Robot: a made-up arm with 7 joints.
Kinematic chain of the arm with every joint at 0, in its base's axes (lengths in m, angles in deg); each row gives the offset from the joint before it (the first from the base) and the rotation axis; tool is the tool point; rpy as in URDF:
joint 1: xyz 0 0 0 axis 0.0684 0.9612 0.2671
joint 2: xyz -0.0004 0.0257 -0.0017 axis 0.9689 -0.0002 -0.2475
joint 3: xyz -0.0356 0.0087 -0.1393 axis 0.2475 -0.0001 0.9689
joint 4: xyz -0.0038 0 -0.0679 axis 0.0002 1 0
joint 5: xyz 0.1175 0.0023 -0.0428 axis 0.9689 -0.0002 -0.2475
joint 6: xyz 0.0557 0 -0.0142 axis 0.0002 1 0
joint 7: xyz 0.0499 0 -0.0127 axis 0.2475 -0.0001 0.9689
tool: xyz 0 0 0 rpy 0 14.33 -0.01
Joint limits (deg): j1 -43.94..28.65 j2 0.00..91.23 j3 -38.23..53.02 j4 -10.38..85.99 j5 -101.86..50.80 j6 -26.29..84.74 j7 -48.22..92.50
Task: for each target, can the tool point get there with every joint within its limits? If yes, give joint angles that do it. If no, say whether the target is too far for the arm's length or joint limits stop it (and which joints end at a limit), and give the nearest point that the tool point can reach.
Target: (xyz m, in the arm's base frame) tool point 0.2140 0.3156 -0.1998
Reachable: yes | joints -17.32 58.55 -7.07 34.11 -2.14 29.09 36.07
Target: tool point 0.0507 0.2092 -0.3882
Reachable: yes | joints -8.99 13.54 45.63 51.68 1.19 37.46 -27.68
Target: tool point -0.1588 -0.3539 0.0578
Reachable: no: joint limits stop it (at a limit: joint 1, joint 2, joint 3, joint 4, joint 5, joint 6) | nearest point -0.0130 -0.1133 -0.2256 | short by 0.399 m
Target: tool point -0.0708 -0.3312 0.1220
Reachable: no: joint limits stop it (at a limit: joint 1, joint 2, joint 3, joint 4, joint 5) | nearest point 0.1766 -0.1690 -0.0953 | short by 0.367 m
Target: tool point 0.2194 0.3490 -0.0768
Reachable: yes | joints -23.14 54.14 40.85 28.89 -73.94 29.85 57.87
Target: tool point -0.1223 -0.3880 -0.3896
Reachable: no: too far | nearest point -0.0898 -0.1131 -0.3277 | short by 0.284 m
